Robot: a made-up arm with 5 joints.
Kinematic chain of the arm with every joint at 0, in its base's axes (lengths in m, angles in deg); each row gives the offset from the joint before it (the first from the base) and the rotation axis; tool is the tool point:
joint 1: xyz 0 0 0.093 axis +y
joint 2: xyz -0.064 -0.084 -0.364 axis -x
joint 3: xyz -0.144 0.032 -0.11 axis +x
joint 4: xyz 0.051 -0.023 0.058 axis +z
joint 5: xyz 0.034 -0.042 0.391 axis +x
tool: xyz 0 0.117 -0.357
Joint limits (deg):
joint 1: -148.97..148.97
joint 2: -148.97..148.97
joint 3: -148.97..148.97
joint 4: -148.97..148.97
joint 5: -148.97..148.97
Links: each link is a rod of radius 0.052 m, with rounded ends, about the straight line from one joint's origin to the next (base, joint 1, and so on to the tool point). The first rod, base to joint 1, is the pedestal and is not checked.
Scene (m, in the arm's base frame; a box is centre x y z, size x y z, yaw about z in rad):
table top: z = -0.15
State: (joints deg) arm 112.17 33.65 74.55 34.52 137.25
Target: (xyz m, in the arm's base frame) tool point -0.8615 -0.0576 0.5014
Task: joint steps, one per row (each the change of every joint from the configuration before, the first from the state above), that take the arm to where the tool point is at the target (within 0.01 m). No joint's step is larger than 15 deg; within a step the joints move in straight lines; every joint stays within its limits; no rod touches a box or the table.
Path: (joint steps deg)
1: -4.35 -14.11 9.63 6.50 -11.69
2: -4.34 -14.11 9.63 6.51 -11.69
3: -4.35 -14.11 9.63 6.50 -11.69
4: -4.34 -14.11 9.64 6.50 -11.68
5: -4.35 -14.11 9.63 6.50 -11.69
6: -4.35 -14.11 9.63 6.51 -11.69

